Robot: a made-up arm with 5 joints.
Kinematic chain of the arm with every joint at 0, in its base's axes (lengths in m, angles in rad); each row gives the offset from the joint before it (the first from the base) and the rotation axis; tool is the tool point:
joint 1: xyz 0 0 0.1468 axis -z
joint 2: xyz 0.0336 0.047 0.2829 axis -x
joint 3: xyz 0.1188 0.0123 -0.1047 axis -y
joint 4: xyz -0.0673 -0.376 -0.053 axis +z
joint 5: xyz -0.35 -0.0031 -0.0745 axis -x
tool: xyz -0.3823 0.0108 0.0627
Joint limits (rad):
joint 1: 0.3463..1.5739
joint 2: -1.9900..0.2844
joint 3: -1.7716..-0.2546
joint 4: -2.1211..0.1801
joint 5: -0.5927..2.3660
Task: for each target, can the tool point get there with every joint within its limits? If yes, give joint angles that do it. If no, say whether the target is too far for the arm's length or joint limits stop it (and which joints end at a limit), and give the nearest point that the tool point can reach.
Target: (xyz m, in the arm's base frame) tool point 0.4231 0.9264 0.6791
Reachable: no: joint limits stop it (at a limit: joint 1, joint 4) | nearest point 0.3081 0.5043 0.5668 | short by 0.452 m
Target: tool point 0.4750 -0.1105 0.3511
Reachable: yes | joints 1.4707 -0.4368 -1.0687 -1.8413 -0.1484
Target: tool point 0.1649 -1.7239 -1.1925
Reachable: no: too far | nearest point 0.0375 -0.6044 -0.1767 | short by 1.517 m
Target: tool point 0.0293 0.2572 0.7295
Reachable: yes | joints 1.0363 -0.6173 -0.8708 -0.9564 0.7730
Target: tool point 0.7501 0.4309 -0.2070
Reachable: no: joint limits stop it (at a limit: joint 1, joint 4) | nearest point 0.4679 0.2499 0.0693 | short by 0.434 m
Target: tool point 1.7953 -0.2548 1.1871
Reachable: no: too far | nearest point 0.6023 -0.0855 0.6646 | short by 1.313 m
